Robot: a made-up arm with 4 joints. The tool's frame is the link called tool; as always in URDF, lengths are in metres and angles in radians. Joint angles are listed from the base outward.
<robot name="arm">
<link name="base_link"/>
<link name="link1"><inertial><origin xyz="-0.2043 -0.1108 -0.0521"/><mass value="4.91"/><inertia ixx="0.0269" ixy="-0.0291" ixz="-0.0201" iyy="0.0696" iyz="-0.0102" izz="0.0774"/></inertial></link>
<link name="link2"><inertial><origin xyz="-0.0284 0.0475 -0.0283"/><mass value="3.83"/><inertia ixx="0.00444" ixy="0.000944" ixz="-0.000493" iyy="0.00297" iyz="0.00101" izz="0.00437"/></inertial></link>
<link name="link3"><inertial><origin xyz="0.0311 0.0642 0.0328"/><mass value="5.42"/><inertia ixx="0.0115" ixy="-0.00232" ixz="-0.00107" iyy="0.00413" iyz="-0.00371" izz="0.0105"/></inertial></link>
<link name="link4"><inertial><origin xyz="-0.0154 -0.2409 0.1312"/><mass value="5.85"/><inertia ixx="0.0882" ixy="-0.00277" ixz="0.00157" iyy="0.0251" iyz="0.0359" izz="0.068"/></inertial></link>
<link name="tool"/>
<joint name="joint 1" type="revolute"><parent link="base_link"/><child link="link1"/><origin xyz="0.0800 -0.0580 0.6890" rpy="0.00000 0.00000 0.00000"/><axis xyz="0.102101 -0.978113 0.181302"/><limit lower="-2.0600" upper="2.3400"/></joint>
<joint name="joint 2" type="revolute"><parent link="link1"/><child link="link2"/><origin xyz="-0.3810 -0.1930 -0.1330" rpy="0.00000 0.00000 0.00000"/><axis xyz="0.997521 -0.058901 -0.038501"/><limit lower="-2.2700" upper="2.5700"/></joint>
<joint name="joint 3" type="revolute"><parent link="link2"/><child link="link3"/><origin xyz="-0.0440 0.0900 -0.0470" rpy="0.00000 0.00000 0.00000"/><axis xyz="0.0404 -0.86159 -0.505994"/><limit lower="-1.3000" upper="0.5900"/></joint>
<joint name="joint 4" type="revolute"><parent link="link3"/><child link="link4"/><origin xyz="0.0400 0.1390 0.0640" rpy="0.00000 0.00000 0.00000"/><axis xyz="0 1 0"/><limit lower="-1.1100" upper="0.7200"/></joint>
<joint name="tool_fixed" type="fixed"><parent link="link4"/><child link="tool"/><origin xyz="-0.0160 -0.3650 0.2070" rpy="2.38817 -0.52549 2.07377"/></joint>
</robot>
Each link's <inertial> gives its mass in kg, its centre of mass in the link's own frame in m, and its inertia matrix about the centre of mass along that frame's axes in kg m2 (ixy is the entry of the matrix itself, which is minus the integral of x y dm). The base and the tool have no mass. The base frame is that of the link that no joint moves.
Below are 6 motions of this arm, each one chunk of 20 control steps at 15 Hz.
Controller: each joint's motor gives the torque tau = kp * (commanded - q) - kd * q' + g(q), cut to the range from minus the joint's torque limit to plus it. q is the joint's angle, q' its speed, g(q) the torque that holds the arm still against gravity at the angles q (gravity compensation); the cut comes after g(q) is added. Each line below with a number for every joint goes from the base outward.
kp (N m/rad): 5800 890 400 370
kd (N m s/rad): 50 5.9 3.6 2.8
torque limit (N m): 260 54 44 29
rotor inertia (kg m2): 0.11 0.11 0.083 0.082
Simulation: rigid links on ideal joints. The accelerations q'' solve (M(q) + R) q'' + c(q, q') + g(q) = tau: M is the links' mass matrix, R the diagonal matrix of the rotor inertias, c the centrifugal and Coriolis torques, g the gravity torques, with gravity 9.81 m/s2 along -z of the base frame. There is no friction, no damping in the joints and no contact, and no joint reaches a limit. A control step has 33 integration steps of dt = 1/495 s. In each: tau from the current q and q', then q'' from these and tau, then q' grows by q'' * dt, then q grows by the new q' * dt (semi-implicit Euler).
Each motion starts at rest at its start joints. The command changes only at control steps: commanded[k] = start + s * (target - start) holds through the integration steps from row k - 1 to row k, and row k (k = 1, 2, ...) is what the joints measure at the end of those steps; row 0 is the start. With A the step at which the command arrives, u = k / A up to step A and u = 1 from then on. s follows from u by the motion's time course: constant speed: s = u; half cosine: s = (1 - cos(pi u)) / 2; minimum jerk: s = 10 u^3 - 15 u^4 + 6 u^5; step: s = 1 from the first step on.
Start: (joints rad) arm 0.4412 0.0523 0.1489 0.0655
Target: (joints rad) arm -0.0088 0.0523 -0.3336 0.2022
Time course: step
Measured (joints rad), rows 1 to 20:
1: 0.2924 0.0268 -0.0406 0.1109
2: -0.1269 0.0249 -0.4543 0.2515
3: -0.1274 0.2240 -0.4363 0.2317
4: 0.0836 -0.0269 -0.1807 0.1083
5: -0.0110 -0.2831 -0.3295 0.1636
6: 0.0092 -0.0177 -0.4322 0.2451
7: -0.0323 0.1029 -0.2999 0.2081
8: 0.0034 0.0317 -0.2554 0.1425
9: -0.0154 0.0607 -0.3818 0.2383
10: -0.0037 0.0434 -0.3678 0.2218
11: -0.0107 0.0560 -0.2970 0.1780
12: -0.0111 0.0580 -0.3174 0.1944
13: -0.0057 0.0445 -0.3615 0.2185
14: -0.0097 0.0549 -0.3401 0.2065
15: -0.0093 0.0532 -0.3119 0.1882
16: -0.0090 0.0528 -0.3345 0.2035
17: -0.0080 0.0504 -0.3480 0.2110
18: -0.0089 0.0526 -0.3300 0.1996
19: -0.0094 0.0537 -0.3246 0.1969
20: -0.0085 0.0514 -0.3379 0.2050

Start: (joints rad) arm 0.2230 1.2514 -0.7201 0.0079
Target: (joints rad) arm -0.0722 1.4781 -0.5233 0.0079
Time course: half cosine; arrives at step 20
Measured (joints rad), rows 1 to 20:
1: 0.2202 1.2536 -0.7191 0.0080
2: 0.2134 1.2590 -0.7147 0.0077
3: 0.2035 1.2668 -0.7074 0.0070
4: 0.1902 1.2770 -0.6988 0.0069
5: 0.1742 1.2893 -0.6885 0.0069
6: 0.1558 1.3036 -0.6759 0.0065
7: 0.1353 1.3193 -0.6620 0.0061
8: 0.1134 1.3361 -0.6476 0.0061
9: 0.0906 1.3536 -0.6323 0.0060
10: 0.0674 1.3714 -0.6166 0.0058
11: 0.0444 1.3890 -0.6012 0.0058
12: 0.0221 1.4060 -0.5864 0.0059
13: 0.0012 1.4221 -0.5723 0.0059
14: -0.0180 1.4367 -0.5594 0.0060
15: -0.0348 1.4496 -0.5481 0.0062
16: -0.0489 1.4603 -0.5386 0.0064
17: -0.0599 1.4688 -0.5312 0.0067
18: -0.0677 1.4747 -0.5259 0.0070
19: -0.0719 1.4779 -0.5231 0.0073
20: -0.0724 1.4783 -0.5226 0.0077

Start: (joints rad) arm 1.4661 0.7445 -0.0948 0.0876
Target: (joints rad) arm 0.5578 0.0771 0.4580 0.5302
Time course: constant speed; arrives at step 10
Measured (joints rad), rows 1 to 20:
1: 1.3378 0.6389 -0.0383 0.1367
2: 1.2515 0.5994 0.0562 0.1672
3: 1.1660 0.5145 0.0928 0.2170
4: 1.0674 0.4576 0.1276 0.2725
5: 0.9838 0.3868 0.1999 0.3058
6: 0.8877 0.3226 0.2615 0.3455
7: 0.7997 0.2557 0.3047 0.3964
8: 0.7088 0.1873 0.3561 0.4408
9: 0.6174 0.1242 0.4201 0.4802
10: 0.5274 0.0550 0.4746 0.5231
11: 0.5700 0.0939 0.4724 0.5407
12: 0.5550 0.0605 0.4417 0.5277
13: 0.5568 0.0911 0.4586 0.5364
14: 0.5595 0.0673 0.4660 0.5211
15: 0.5565 0.0834 0.4569 0.5336
16: 0.5584 0.0737 0.4523 0.5324
17: 0.5578 0.0781 0.4603 0.5290
18: 0.5575 0.0776 0.4612 0.5284
19: 0.5582 0.0762 0.4557 0.5314
20: 0.5575 0.0778 0.4564 0.5314

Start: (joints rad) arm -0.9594 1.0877 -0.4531 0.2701
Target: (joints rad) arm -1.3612 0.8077 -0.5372 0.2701
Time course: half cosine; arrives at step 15
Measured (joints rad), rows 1 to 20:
1: -0.9661 1.0830 -0.4549 0.2693
2: -0.9823 1.0717 -0.4587 0.2684
3: -1.0058 1.0553 -0.4637 0.2679
4: -1.0363 1.0342 -0.4703 0.2672
5: -1.0720 1.0094 -0.4778 0.2667
6: -1.1116 0.9820 -0.4862 0.2664
7: -1.1534 0.9531 -0.4950 0.2662
8: -1.1954 0.9240 -0.5038 0.2662
9: -1.2359 0.8959 -0.5123 0.2664
10: -1.2731 0.8700 -0.5200 0.2668
11: -1.3054 0.8475 -0.5266 0.2673
12: -1.3314 0.8292 -0.5319 0.2680
13: -1.3499 0.8161 -0.5355 0.2687
14: -1.3602 0.8086 -0.5372 0.2695
15: -1.3618 0.8072 -0.5370 0.2703
16: -1.3609 0.8078 -0.5371 0.2703
17: -1.3613 0.8077 -0.5374 0.2700
18: -1.3612 0.8077 -0.5371 0.2701
19: -1.3612 0.8077 -0.5372 0.2701
20: -1.3612 0.8077 -0.5373 0.2701

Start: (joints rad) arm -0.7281 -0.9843 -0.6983 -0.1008
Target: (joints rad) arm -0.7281 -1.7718 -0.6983 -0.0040
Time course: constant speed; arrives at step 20
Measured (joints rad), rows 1 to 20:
1: -0.7281 -1.0452 -0.6948 -0.0995
2: -0.7274 -1.0746 -0.7028 -0.0870
3: -0.7280 -1.1187 -0.7008 -0.0852
4: -0.7278 -1.1555 -0.6963 -0.0825
5: -0.7282 -1.1960 -0.6991 -0.0761
6: -0.7276 -1.2355 -0.7010 -0.0700
7: -0.7281 -1.2746 -0.6992 -0.0664
8: -0.7280 -1.3139 -0.6979 -0.0623
9: -0.7280 -1.3535 -0.6997 -0.0563
10: -0.7279 -1.3929 -0.7001 -0.0513
11: -0.7280 -1.4321 -0.6988 -0.0473
12: -0.7281 -1.4715 -0.6989 -0.0424
13: -0.7280 -1.5110 -0.6998 -0.0370
14: -0.7280 -1.5503 -0.6995 -0.0323
15: -0.7281 -1.5896 -0.6990 -0.0278
16: -0.7281 -1.6290 -0.6993 -0.0228
17: -0.7281 -1.6684 -0.6996 -0.0178
18: -0.7281 -1.7078 -0.6994 -0.0131
19: -0.7281 -1.7471 -0.6992 -0.0083
20: -0.7281 -1.7865 -0.6994 -0.0033

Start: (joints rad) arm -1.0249 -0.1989 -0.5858 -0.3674
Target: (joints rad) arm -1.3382 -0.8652 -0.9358 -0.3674
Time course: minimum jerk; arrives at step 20
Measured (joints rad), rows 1 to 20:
1: -1.0254 -0.2000 -0.5862 -0.3673
2: -1.0284 -0.2066 -0.5888 -0.3665
3: -1.0351 -0.2211 -0.5960 -0.3654
4: -1.0462 -0.2448 -0.6081 -0.3642
5: -1.0618 -0.2782 -0.6251 -0.3632
6: -1.0817 -0.3207 -0.6471 -0.3625
7: -1.1054 -0.3713 -0.6735 -0.3619
8: -1.1321 -0.4281 -0.7034 -0.3617
9: -1.1607 -0.4892 -0.7357 -0.3620
10: -1.1903 -0.5520 -0.7691 -0.3625
11: -1.2195 -0.6141 -0.8022 -0.3632
12: -1.2472 -0.6729 -0.8336 -0.3640
13: -1.2723 -0.7261 -0.8620 -0.3648
14: -1.2939 -0.7718 -0.8864 -0.3654
15: -1.3113 -0.8087 -0.9060 -0.3660
16: -1.3242 -0.8359 -0.9204 -0.3665
17: -1.3326 -0.8535 -0.9298 -0.3668
18: -1.3370 -0.8627 -0.9346 -0.3671
19: -1.3383 -0.8654 -0.9360 -0.3673
20: -1.3382 -0.8651 -0.9358 -0.3675

